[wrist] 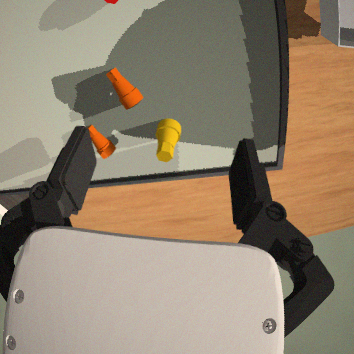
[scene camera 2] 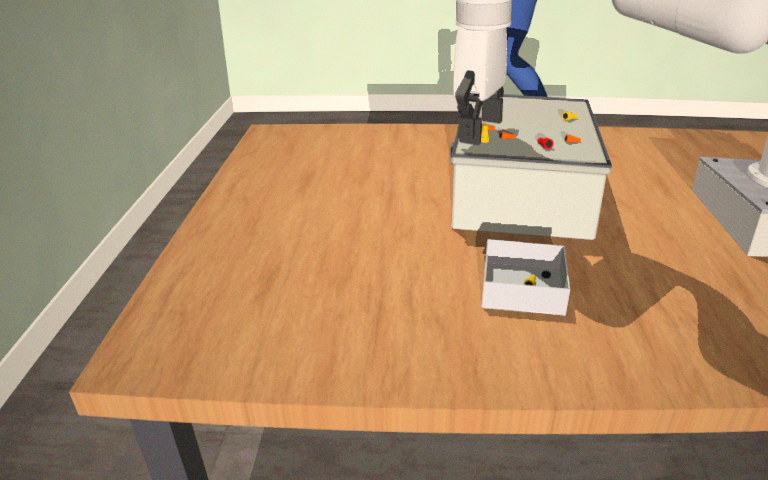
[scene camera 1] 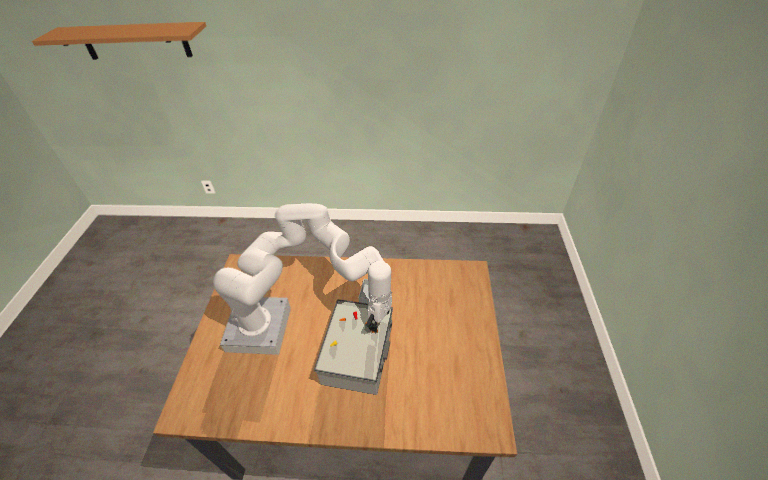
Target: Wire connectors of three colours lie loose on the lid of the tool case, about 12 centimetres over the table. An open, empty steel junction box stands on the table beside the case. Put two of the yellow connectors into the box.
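Where they show: gripper, fingertip midpoint: point(wrist: 161, 148) point(scene camera 2: 481, 132) point(scene camera 1: 379, 320); arm's base at its link origin: point(scene camera 1: 254, 322).
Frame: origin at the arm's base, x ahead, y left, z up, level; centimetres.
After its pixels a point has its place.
Note:
My gripper point(scene camera 1: 372, 326) {x 49.1, y 2.8, z 6.4 cm} point(scene camera 2: 481, 129) {x 49.1, y 2.8, z 6.4 cm} point(wrist: 161, 148) {x 49.1, y 2.8, z 6.4 cm} is open and low over the lid point(scene camera 1: 351, 359) {x 41.7, y -13.1, z 5.2 cm} point(scene camera 2: 538, 116) {x 39.5, y -9.1, z 5.2 cm} point(wrist: 210, 65) {x 45.3, y 6.5, z 5.2 cm}. A yellow connector point(scene camera 2: 484, 134) {x 48.6, y 3.8, z 6.4 cm} point(wrist: 168, 134) {x 48.1, y 3.5, z 6.5 cm} is between its spread fingers in the wrist view, not gripped. One orange connector point(wrist: 102, 142) {x 48.1, y -0.9, z 6.0 cm} is right beside the left finger; whether they touch is unclear. Another orange connector point(scene camera 2: 507, 135) {x 45.1, y 2.3, z 5.9 cm} point(wrist: 125, 89) {x 45.1, y 2.2, z 6.1 cm} lies farther in. A second yellow connector point(scene camera 1: 334, 343) {x 34.7, y -8.4, z 6.3 cm} point(scene camera 2: 569, 116) {x 34.7, y -7.2, z 6.1 cm} lies toward the lid's other end. A yellow connector point(scene camera 2: 530, 280) {x 42.2, y 24.2, z -5.1 cm} lies inside the steel box point(scene camera 2: 523, 300) {x 43.3, y 28.7, z -5.0 cm} point(wrist: 344, 22) {x 46.2, y 21.5, z -6.5 cm}.
A red connector point(scene camera 1: 355, 315) {x 39.9, y 4.1, z 6.3 cm} point(scene camera 2: 545, 143) {x 39.9, y 5.7, z 6.2 cm} and a third orange connector point(scene camera 1: 342, 319) {x 35.3, y 2.0, z 6.0 cm} point(scene camera 2: 572, 139) {x 35.5, y 2.5, z 5.8 cm} also lie on the lid. The box stands on the table point(scene camera 1: 441, 350) {x 73.0, y 1.0, z -6.7 cm} point(scene camera 2: 339, 283) {x 66.6, y 25.3, z -6.6 cm} by the case's short side. The arm partly hides the box in scene camera 1.

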